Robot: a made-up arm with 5 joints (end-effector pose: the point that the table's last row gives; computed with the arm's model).
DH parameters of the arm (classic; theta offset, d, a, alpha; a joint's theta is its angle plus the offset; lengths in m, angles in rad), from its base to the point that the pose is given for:
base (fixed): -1.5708 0.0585 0 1.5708
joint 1: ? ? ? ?
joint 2: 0 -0.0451 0.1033 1.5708
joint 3: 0 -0.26 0.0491 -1.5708
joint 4: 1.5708 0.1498 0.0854 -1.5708
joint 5: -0.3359 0 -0.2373 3.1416
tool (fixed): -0.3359 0.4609 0 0
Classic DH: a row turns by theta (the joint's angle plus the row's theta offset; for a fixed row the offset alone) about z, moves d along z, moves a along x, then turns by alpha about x.
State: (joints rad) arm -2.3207 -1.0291 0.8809 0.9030 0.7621
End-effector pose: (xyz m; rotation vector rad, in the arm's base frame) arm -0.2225 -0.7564 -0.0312 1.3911 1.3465 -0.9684
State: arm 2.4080 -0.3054 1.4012 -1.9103 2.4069
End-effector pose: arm -0.4974 -0.2359 0.1744 -0.7901 -0.8652 1.2864
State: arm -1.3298 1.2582 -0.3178 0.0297 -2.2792
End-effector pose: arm 0.3955 0.2527 -0.1814 -2.2085 0.9695 -1.8835
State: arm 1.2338 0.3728 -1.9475 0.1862 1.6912
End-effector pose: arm 0.1154 -0.0517 0.7253 0.4287 0.7832 -1.9095
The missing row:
joint 1: 1.5708 0.3384 0.053 -1.5708
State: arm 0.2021 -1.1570 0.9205 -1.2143 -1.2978
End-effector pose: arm -0.7199 0.1555 0.0991 -2.4891 -1.0487 0.7152
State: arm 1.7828 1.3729 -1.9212 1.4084 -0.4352
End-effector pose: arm -0.1834 -0.5675 0.4205 1.0891 0.5687 -0.5790
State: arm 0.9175 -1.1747 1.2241 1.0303 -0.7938
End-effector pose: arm -0.3343 0.7283 0.3452 -1.4410 -0.0628 -0.3543
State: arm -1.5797 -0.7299 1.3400 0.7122 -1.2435
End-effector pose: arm -0.0485 -0.6722 0.3192 0.7321 0.2072 0.5729
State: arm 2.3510 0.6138 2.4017 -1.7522 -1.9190
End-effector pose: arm -0.5424 0.0432 -0.1436 -0.8362 -1.7966 -0.2938
